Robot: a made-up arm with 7 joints.
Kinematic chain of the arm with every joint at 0, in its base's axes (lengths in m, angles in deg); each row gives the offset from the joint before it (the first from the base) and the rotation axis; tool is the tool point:
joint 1: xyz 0 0 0.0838 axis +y
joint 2: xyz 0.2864 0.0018 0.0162 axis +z
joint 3: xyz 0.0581 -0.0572 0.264 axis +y
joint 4: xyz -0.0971 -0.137 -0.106 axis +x
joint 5: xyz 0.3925 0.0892 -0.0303 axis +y
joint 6: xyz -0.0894 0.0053 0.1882 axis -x
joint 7: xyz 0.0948 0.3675 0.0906 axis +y
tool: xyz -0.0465 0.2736 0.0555
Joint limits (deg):
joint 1: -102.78..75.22
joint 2: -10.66..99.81
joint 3: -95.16..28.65
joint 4: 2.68..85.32
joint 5: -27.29..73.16
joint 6: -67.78..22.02
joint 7: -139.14..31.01
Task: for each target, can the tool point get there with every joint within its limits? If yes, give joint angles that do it. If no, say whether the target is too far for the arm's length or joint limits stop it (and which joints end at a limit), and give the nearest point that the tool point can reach.
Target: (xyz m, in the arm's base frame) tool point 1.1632 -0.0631 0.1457
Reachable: yes | joints 47.75 0.74 6.51 59.00 9.26 -9.41 -111.26
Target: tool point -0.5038 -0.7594 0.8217
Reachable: yes | joints -58.86 46.69 -82.59 50.01 15.22 -59.54 -13.59
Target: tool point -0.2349 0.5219 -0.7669
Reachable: no: joint limits stop it (at a limit: joint 1, joint 2, joint 4, joint 5, joint 7) | nearest point -0.3116 0.5192 -0.3567 | short by 0.417 m
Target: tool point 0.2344 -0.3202 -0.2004
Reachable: no: joint limits stop it (at a limit: joint 2, joint 3, joint 4, joint 5, joint 6) | nearest point 0.2241 -0.4916 -0.1879 | short by 0.172 m
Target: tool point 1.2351 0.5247 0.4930
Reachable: yes | joints 9.96 48.38 17.81 56.82 45.86 -35.11 4.45
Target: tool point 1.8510 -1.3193 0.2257
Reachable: no: too far | nearest point 1.3144 -0.7941 0.1846 | short by 0.752 m
